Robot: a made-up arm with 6 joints. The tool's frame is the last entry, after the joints. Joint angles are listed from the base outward.
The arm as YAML. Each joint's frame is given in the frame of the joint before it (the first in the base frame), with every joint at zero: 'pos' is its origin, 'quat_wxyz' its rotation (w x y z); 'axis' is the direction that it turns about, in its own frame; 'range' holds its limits. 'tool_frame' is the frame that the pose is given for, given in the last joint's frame.
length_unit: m
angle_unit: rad
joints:
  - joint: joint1
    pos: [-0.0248, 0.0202, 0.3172]
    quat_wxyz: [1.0, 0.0, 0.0, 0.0]
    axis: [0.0, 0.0, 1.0]
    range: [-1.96, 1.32]
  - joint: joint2
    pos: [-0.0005, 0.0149, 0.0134]
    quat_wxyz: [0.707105, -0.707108, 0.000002, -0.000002]
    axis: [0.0, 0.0, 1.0]
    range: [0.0, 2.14]
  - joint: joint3
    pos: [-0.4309, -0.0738, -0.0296]
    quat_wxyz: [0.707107, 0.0, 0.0, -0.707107]
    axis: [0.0, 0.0, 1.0]
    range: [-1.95, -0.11]
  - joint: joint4
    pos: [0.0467, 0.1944, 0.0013]
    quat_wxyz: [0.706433, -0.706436, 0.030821, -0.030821]
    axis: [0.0, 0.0, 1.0]
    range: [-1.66, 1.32]
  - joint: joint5
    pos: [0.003, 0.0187, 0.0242]
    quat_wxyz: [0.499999, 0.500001, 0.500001, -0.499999]
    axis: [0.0, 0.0, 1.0]
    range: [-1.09, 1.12]
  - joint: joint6
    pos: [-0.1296, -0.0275, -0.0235]
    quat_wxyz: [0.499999, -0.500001, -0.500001, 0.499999]
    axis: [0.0, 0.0, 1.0]
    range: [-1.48, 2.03]
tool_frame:
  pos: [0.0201, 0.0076, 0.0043]
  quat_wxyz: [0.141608, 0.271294, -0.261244, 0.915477]
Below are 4 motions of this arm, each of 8 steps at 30 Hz.
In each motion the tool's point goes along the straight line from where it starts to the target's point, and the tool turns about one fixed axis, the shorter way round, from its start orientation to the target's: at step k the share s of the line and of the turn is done. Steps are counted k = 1, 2, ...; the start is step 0. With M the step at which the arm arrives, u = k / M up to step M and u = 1 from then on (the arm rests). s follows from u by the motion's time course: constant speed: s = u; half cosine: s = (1 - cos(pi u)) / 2; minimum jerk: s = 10 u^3 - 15 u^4 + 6 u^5.
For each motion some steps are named. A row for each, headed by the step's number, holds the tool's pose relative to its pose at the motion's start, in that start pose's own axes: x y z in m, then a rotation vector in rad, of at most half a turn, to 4 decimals.
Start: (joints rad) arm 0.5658 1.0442 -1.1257 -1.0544 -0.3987 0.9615
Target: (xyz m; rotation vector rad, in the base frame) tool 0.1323 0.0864 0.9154 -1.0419 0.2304 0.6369
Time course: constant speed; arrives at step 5
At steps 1, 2, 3, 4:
1: -0.0036 -0.0028 -0.0011 -0.0008 0.0140 -0.0296
2: -0.0071 -0.0057 -0.0022 -0.0017 0.0280 -0.0592
3: -0.0107 -0.0085 -0.0033 -0.0025 0.0421 -0.0888
4: -0.0143 -0.0113 -0.0045 -0.0034 0.0561 -0.1184

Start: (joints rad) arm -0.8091 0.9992 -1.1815 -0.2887 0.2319 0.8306
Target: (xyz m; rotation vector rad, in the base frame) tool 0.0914 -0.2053 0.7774 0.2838 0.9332 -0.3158
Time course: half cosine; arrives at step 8
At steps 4, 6, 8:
4: 0.0456 -0.0087 0.0124 -0.0135 0.0786 0.0303
6: 0.0778 -0.0149 0.0212 -0.0231 0.1342 0.0518
8: 0.0911 -0.0175 0.0248 -0.0271 0.1572 0.0607

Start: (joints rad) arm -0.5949 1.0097 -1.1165 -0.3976 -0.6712 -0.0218
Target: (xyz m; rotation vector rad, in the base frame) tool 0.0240 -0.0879 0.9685 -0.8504 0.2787 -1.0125
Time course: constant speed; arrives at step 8
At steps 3, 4, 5, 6, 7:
3: -0.0094 -0.0237 -0.0032 0.0549 0.0105 -0.0955
4: -0.0125 -0.0317 -0.0042 0.0733 0.0139 -0.1274
5: -0.0156 -0.0396 -0.0053 0.0916 0.0174 -0.1592
6: -0.0187 -0.0475 -0.0064 0.1099 0.0209 -0.1910
7: -0.0219 -0.0554 -0.0074 0.1282 0.0244 -0.2229

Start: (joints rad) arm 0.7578 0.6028 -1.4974 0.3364 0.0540 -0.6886
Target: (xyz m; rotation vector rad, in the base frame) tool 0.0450 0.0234 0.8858 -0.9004 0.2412 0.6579
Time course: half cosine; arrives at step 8
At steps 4, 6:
4: 0.0807 0.0419 0.0046 -0.0155 0.1262 0.2293
6: 0.1377 0.0715 0.0078 -0.0264 0.2154 0.3915

